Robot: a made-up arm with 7 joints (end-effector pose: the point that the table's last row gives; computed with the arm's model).
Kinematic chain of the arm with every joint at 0, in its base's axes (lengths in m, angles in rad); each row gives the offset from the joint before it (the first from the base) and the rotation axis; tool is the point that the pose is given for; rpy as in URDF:
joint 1: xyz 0 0 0.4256 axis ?
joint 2: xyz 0 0 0 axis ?
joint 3: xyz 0 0 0.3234 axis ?
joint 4: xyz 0.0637 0 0 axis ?
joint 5: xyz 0.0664 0 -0.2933 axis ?
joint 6: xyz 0 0 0 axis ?
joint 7: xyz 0.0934 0 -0.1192 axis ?
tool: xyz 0 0 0 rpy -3.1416 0 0
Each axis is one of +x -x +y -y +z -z.
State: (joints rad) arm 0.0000 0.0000 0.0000 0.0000 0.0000 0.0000 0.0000
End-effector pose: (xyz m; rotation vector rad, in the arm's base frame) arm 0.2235 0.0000 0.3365 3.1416 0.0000 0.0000
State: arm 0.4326 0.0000 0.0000 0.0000 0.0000 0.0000 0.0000
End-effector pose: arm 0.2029 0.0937 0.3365 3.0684 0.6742 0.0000
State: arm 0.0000 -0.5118 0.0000 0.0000 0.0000 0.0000 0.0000
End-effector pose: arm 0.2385 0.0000 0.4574 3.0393 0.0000 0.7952
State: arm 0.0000 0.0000 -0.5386 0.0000 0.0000 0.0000 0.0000
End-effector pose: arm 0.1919 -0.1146 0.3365 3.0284 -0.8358 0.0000
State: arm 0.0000 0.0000 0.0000 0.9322 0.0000 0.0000 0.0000
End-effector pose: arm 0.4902 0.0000 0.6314 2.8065 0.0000 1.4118
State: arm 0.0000 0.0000 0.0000 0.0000 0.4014 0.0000 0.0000
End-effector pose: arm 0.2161 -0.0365 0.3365 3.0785 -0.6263 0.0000
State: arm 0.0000 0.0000 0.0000 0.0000 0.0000 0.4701 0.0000
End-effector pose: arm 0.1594 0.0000 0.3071 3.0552 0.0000 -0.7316
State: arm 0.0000 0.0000 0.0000 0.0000 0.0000 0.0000 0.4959
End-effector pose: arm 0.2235 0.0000 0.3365 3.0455 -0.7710 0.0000
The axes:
joint 1: +z
joint 2: +y
joint 3: +z
joint 4: -y
joint 5: -z
joint 6: +y
joint 7: -z

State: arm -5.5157 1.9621 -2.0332 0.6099 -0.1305 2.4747 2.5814
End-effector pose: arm 0.1519 -0.0232 0.4761 -1.8748 -0.7913 0.2729
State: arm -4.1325 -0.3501 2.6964 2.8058 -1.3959 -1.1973 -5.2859
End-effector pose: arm 0.2565 -0.2031 0.9398 1.0749 1.0154 1.4637
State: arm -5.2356 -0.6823 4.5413 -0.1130 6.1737 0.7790 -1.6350
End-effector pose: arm 0.0871 0.0282 0.3222 -1.5687 -1.3141 -0.2069
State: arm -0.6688 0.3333 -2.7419 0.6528 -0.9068 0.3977 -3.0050
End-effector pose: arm -0.3736 0.0585 0.5710 -2.3363 -0.4403 0.5244
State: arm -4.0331 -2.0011 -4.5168 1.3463 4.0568 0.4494 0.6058
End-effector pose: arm -0.2587 -0.4591 0.2008 1.5491 1.2014 -2.1849
